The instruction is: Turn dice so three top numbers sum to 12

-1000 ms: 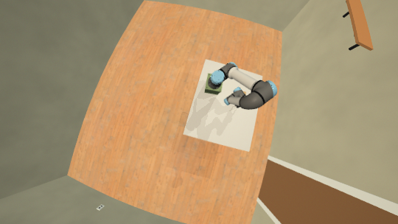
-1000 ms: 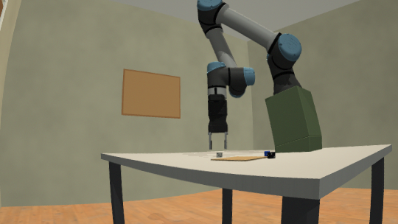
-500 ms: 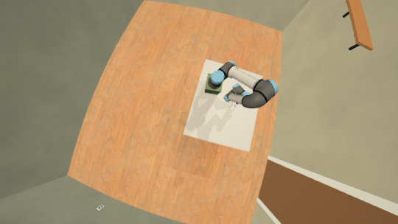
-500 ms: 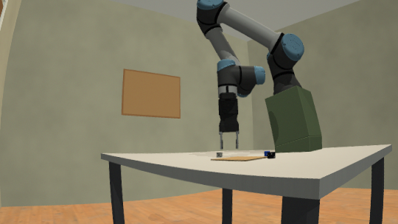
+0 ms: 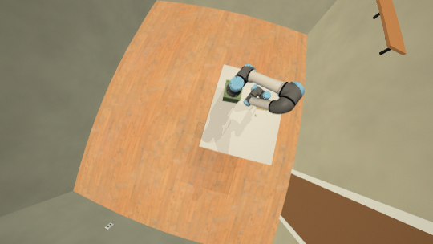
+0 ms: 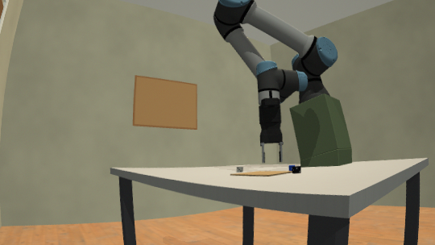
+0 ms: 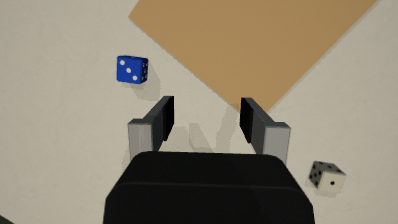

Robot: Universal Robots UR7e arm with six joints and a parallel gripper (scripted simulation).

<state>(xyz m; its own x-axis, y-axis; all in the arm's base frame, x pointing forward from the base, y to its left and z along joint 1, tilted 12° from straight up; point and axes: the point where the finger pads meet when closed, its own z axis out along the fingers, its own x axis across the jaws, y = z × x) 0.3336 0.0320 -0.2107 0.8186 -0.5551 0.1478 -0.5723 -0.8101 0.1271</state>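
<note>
Right now my hand is 60 mm to the right of the blue die, 40 mm past it and 40 mm above it. The rest, counted from my hand: black die 130 mm to the left, 40 mm below, 20 mm ahead; then white die 120 mm to the right, 50 mm ahead, 40 mm below; then tan mat 70 mm ahead, 50 mm to the left, 50 mm below.
</note>
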